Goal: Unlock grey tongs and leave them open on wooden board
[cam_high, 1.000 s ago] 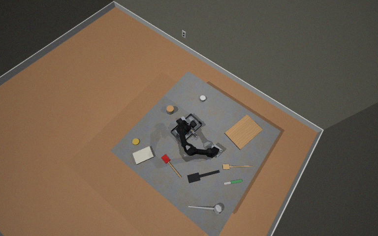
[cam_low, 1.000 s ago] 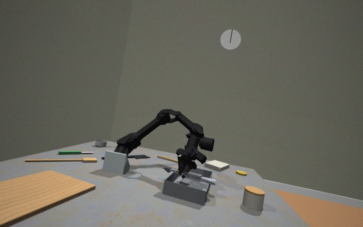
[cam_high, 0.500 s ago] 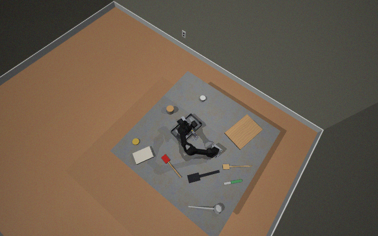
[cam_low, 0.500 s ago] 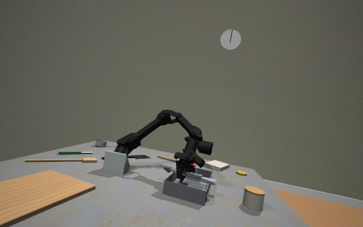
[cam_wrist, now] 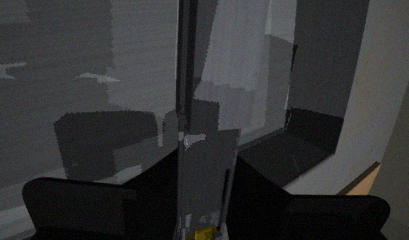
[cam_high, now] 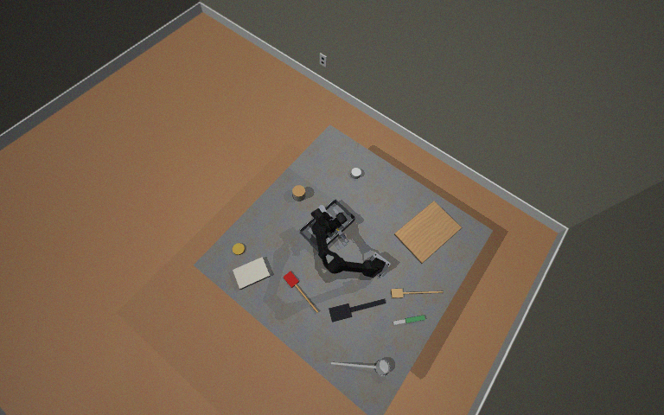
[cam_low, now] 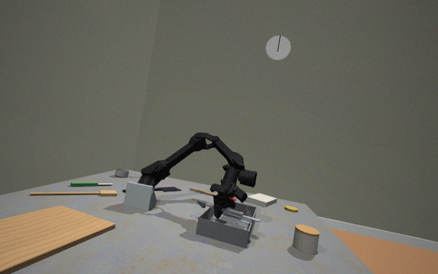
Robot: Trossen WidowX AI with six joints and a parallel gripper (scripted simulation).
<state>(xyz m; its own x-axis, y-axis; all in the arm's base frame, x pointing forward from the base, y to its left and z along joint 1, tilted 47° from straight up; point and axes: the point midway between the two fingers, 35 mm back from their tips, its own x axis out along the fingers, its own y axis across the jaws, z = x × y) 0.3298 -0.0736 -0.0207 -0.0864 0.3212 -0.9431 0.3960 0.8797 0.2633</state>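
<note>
Now: gripper tip 6 cm short of the roasting tin and 2 cm to the right of it. Also, from my gripper tip: yellow lock piece: 2 cm behind, 3 cm to the left, 3 cm above; then red spatula: 1 cm behind, 43 cm to the left, 2 cm below; then black spatula: 33 cm behind, 36 cm to the left, 3 cm below.
</note>
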